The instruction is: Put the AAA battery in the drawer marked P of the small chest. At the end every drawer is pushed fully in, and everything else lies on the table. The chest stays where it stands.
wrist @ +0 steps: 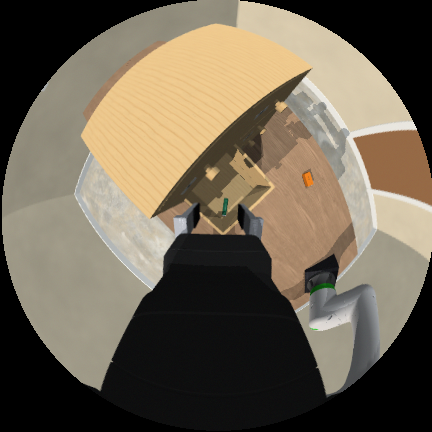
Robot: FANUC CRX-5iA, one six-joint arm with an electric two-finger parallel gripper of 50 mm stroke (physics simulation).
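Where they show: gripper, fingertip midpoint: [218, 210]; arm's base, origin of the base link: [320, 281].
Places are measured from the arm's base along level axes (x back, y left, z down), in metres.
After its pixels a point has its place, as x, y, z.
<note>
The small chest [200, 100] {-0.700, 0.168, -0.251} fills the upper left of the view, its light wooden top facing up. One drawer [264, 196] {-0.563, 0.139, -0.138} is pulled out from its shaded front, below the middle of the view. The green AAA battery [225, 206] {-0.569, 0.216, -0.062} lies inside this open drawer, between and beyond the fingertips. My gripper [218, 210] {-0.592, 0.217, -0.199} is open, over the near part of the drawer, with the fingers apart on either side of the battery and not touching it. The letter on the open drawer cannot be read here.
An orange block [308, 178] {-0.488, -0.085, 0.035} lies on the wooden table [300, 225] {-0.334, 0.009, 0.053} to the right of the drawer. Drawer knobs [212, 173] {-0.637, 0.198, -0.205} [281, 106] {-0.675, 0.063, -0.203} stick out from the chest front. The robot's grey arm [367, 320] shows at the lower right.
</note>
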